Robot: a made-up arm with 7 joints. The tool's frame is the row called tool.
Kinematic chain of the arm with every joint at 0, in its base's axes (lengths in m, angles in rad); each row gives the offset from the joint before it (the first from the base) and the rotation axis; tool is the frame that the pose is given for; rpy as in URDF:
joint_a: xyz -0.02 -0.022 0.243 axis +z
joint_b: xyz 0.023 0.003 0.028 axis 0 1 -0.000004
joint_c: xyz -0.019 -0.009 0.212 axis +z
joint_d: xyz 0.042 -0.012 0.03 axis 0 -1 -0.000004
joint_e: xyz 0.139 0.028 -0.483 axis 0 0.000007 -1
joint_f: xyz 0.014 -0.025 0.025 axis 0 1 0.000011
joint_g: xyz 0.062 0.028 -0.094 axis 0 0.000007 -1
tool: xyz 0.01 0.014 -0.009 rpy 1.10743 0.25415 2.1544
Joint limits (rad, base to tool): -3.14..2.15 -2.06..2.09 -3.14..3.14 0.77..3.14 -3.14..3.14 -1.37..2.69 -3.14..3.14
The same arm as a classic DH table. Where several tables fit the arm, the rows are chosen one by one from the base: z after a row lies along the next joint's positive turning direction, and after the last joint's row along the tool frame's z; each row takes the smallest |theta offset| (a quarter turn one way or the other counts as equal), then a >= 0, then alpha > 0; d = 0 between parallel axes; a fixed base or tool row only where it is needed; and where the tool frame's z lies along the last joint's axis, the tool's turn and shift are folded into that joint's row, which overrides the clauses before.
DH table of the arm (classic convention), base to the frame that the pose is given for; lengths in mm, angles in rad. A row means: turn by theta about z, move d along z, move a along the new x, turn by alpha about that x. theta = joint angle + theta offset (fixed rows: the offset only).
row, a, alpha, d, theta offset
base (fixed), -29.7, 0, 0, 0.833
joint_a, 23, -1.5708, 271, -0.833
joint_b, -19, 1.5708, -6, 0
joint_c, 42, 1.5708, 242, 0
joint_d, 139, 1.5708, -16, 0
joint_e, 14, 1.5708, 458, 0
joint_f, 62, -1.5708, 3, 0
joint_g, -4.1, 2.0182, 111, 0.8622
tool (fixed), 0, 0, 18.5, 2.859
Joint limits (rad, base to tool): -3.14..2.15 -2.06..2.09 -3.14..3.14 0.77..3.14 -3.14..3.14 -1.37..2.69 -3.14..3.14

